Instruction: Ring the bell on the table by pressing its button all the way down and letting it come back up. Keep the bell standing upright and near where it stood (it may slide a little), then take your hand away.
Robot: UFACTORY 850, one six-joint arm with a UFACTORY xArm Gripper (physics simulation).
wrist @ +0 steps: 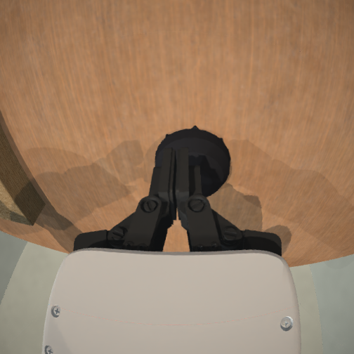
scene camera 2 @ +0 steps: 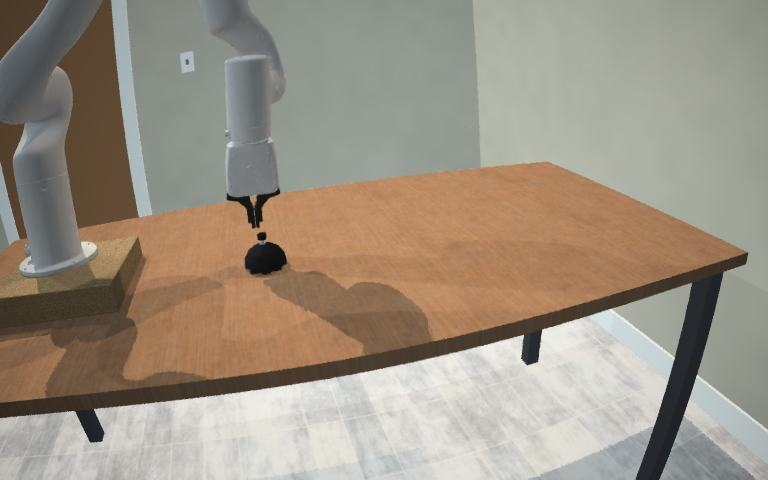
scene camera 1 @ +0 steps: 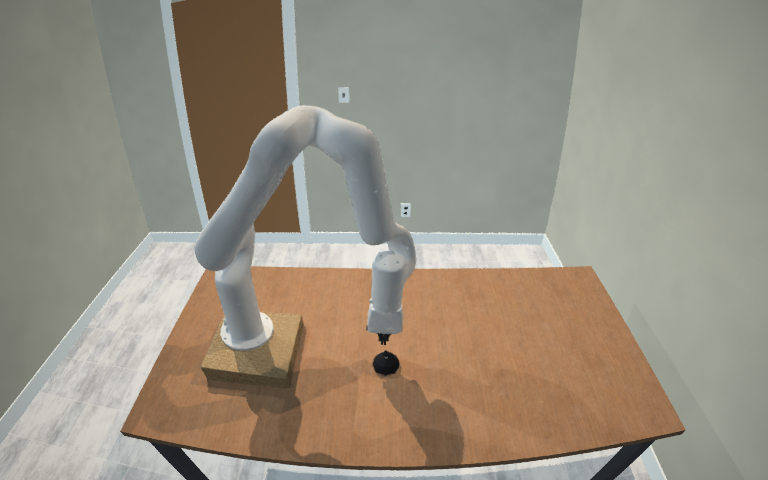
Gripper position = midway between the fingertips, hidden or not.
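Observation:
My gripper (scene camera 2: pixel 255 225), with a black dome-shaped bell (scene camera 2: pixel 264 258). In the wrist view, the bell (wrist: pixel 205 149) again, plus my gripper (wrist: pixel 177 163). Gripper (scene camera 1: pixel 383 341) too.

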